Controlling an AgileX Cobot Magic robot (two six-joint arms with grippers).
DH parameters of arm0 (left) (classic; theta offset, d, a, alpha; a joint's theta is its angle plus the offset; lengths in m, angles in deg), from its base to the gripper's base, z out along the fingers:
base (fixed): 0 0 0 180
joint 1: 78.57 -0.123 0 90
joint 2: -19.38 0 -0.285 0
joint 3: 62.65 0 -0.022 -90
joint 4: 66.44 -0.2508 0 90
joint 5: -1.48 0 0.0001 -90
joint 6: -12.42 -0.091 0 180
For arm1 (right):
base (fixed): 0 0 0 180
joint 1: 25.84 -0.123 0 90
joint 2: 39.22 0 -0.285 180
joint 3: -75.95 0 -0.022 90
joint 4: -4.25 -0.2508 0 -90
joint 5: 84.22 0 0.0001 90
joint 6: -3.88 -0.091 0 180
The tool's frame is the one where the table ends.
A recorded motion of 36 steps. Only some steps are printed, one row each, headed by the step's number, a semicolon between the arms.
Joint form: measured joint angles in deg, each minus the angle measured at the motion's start. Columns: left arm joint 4, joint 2, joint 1, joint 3, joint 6, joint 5; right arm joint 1, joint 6, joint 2, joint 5, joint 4, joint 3.
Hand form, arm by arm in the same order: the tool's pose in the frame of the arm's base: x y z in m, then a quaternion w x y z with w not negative. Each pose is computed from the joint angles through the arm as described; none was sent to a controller.
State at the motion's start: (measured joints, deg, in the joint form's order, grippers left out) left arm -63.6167 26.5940 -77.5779 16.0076 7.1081 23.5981; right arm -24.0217 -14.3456 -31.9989 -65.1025 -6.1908 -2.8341
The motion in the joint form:
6: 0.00 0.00 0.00 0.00 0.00 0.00; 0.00 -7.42 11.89 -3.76 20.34 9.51
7: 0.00 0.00 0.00 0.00 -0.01 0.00; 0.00 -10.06 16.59 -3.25 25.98 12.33
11: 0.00 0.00 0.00 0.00 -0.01 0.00; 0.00 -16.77 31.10 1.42 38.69 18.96
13: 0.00 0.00 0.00 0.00 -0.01 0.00; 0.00 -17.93 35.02 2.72 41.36 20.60
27: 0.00 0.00 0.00 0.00 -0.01 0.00; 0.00 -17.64 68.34 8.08 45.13 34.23
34: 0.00 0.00 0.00 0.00 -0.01 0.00; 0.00 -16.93 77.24 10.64 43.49 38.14
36: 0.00 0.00 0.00 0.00 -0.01 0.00; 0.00 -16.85 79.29 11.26 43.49 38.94
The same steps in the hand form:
6: 0.0523 -0.0026 0.1706 0.58805 0.03148 0.80821 0.00124; 0.0680 0.0020 0.2715 0.79447 0.07479 0.59197 0.11317
7: 0.0523 -0.0026 0.1706 0.58805 0.03155 0.80821 0.00129; 0.0780 0.0042 0.2824 0.78687 0.05121 0.60654 0.10160
11: 0.0523 -0.0026 0.1706 0.58805 0.03155 0.80821 0.00129; 0.1166 0.0114 0.3016 0.75981 -0.00729 0.64290 0.09650
13: 0.0523 -0.0026 0.1706 0.58805 0.03155 0.80821 0.00129; 0.1285 0.0133 0.3040 0.75066 -0.02214 0.65312 0.09722
27: 0.0523 -0.0026 0.1706 0.58805 0.03155 0.80821 0.00129; 0.2447 0.0159 0.2811 0.65330 -0.04728 0.74723 0.11229
34: 0.0523 -0.0026 0.1706 0.58805 0.03155 0.80821 0.00129; 0.2774 0.0158 0.2659 0.63617 -0.03854 0.76024 0.12587
36: 0.0523 -0.0026 0.1706 0.58805 0.03155 0.80821 0.00129; 0.2844 0.0160 0.2610 0.63121 -0.03887 0.76388 0.12866

